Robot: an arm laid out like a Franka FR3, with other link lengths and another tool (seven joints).
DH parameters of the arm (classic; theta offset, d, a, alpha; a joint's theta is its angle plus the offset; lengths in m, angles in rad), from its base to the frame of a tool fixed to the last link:
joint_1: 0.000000 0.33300 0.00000 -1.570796
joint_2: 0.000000 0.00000 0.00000 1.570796
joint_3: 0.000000 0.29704 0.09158 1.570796
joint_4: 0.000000 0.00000 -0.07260 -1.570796
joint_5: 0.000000 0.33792 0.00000 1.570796
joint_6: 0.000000 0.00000 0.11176 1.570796
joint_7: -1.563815 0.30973 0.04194 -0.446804
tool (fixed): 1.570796 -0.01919 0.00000 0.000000
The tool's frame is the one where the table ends.
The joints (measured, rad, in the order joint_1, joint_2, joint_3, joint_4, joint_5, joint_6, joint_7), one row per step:
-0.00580, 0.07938, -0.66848, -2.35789, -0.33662, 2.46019, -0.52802
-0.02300, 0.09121, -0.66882, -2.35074, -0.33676, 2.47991, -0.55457
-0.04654, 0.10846, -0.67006, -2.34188, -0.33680, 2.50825, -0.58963
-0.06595, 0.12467, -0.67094, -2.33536, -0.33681, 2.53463, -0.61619
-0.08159, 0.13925, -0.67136, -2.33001, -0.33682, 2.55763, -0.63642
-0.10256, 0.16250, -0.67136, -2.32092, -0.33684, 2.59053, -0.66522
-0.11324, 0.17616, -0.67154, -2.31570, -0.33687, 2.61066, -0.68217
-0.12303, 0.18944, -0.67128, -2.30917, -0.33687, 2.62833, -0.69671
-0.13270, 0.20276, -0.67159, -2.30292, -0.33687, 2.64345, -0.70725
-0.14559, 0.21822, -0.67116, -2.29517, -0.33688, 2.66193, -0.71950
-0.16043, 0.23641, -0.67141, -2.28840, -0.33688, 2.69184, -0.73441
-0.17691, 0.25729, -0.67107, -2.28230, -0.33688, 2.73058, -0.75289
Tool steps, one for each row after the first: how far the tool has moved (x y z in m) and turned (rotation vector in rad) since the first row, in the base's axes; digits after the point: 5 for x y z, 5 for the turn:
-0.00083, -0.01074, 0.00013, -0.00943, -0.00445, 0.01380
-0.00279, -0.02560, -0.00024, -0.02295, -0.00949, 0.03110
-0.00454, -0.03783, -0.00130, -0.03537, -0.01355, 0.04424
-0.00585, -0.04774, -0.00253, -0.04639, -0.01668, 0.05465
-0.00732, -0.06156, -0.00466, -0.06305, -0.01911, 0.07188
-0.00765, -0.06919, -0.00587, -0.07326, -0.02072, 0.08391
-0.00756, -0.07642, -0.00670, -0.08343, -0.02205, 0.09445
-0.00836, -0.08339, -0.00793, -0.09258, -0.02194, 0.10011
-0.00934, -0.09198, -0.00913, -0.10388, -0.02262, 0.10628
-0.00965, -0.10235, -0.01051, -0.11978, -0.02787, 0.11599
-0.00933, -0.11366, -0.01225, -0.13894, -0.03543, 0.13103

